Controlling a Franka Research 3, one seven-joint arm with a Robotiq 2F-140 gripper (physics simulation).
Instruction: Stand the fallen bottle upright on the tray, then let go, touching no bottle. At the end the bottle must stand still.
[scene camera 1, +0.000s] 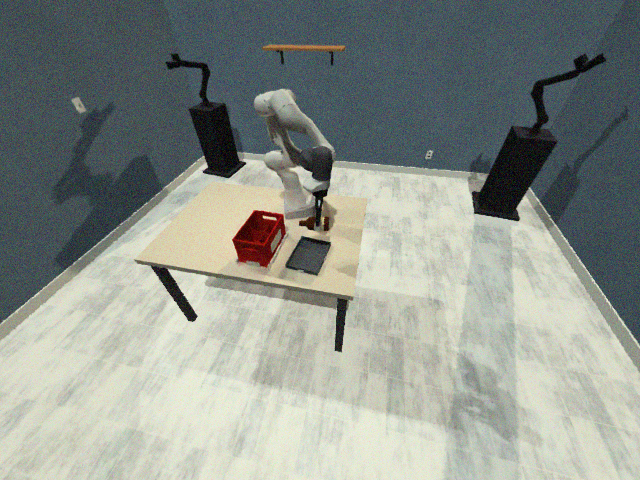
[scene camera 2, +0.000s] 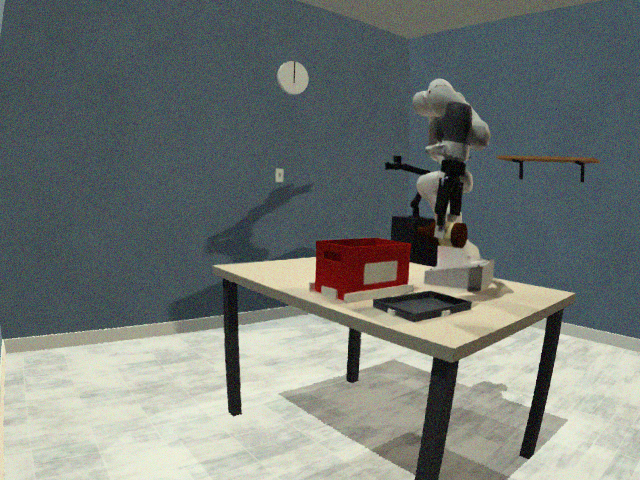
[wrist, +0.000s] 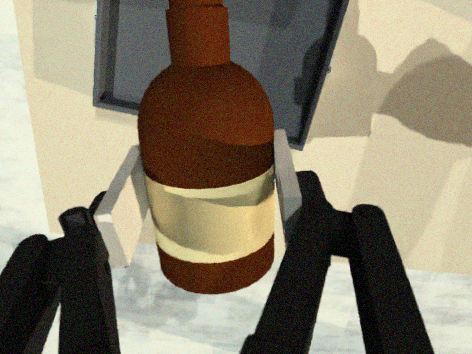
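Note:
A brown bottle (scene camera 1: 309, 223) (scene camera 2: 458, 235) (wrist: 207, 120) with a cream label is held in the air, lying roughly level. Its neck points left in both scene views, and its base faces right. My gripper (scene camera 1: 318, 225) (scene camera 2: 447, 226) (wrist: 210, 159) is shut on the bottle, with one pale pad on each side of the body around the label. The dark tray (scene camera 1: 308, 255) (scene camera 2: 413, 316) (wrist: 130, 60) lies flat on the table, lower than the bottle and nearer the front edge. In the wrist view, the bottle covers part of the tray.
A red crate (scene camera 1: 250, 254) (scene camera 2: 341, 268) stands on the table to the left of the tray, a short gap apart. The table (scene camera 1: 206, 227) (scene camera 2: 279, 281) has its right edge close beyond the tray. Black pedestals (scene camera 1: 216, 136) (scene camera 1: 514, 170) with small arms stand behind it at both sides.

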